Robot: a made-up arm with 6 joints. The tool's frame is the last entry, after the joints.
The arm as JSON. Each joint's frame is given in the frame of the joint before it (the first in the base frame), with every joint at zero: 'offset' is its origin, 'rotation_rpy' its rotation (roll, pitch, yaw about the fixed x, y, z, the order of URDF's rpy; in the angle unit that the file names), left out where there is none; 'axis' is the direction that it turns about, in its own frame. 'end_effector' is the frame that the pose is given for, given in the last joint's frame.
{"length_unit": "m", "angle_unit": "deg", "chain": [
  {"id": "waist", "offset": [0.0, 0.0, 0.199], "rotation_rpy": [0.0, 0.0, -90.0], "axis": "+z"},
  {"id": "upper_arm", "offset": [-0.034, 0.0, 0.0], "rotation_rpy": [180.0, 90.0, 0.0], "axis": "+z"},
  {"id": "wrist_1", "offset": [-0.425, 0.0, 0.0], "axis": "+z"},
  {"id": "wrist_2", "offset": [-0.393, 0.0, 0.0], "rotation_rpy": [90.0, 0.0, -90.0], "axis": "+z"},
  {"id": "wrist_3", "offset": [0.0, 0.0, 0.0], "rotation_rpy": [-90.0, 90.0, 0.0], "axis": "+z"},
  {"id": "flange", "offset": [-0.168, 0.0, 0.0], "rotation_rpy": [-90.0, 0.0, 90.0], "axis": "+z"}
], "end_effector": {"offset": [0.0, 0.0, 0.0], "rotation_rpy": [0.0, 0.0, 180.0]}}
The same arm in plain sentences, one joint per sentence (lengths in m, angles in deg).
The arm has six revolute joints in a row. What follows holds with every joint at zero, and every direction is one of the base frame's. Joint 1 lies 0.199 m along +z from the base frame's origin and turns about +z. Joint 2 lies 0.034 m along +y from joint 1 and turns about +y. Joint 3 lies 0.425 m along +z from joint 2 and turns about +y. Joint 4 lies 0.393 m along +z from joint 3 and turns about +z. Joint 5 lies at the same point as joint 4 and turns about +y. Joint 6 lies 0.168 m along +z from joint 5 and turns about +z. The tool frame, which is the frame that the pose is given for, lies at the same point as joint 6; its axes are parallel to the base frame's.
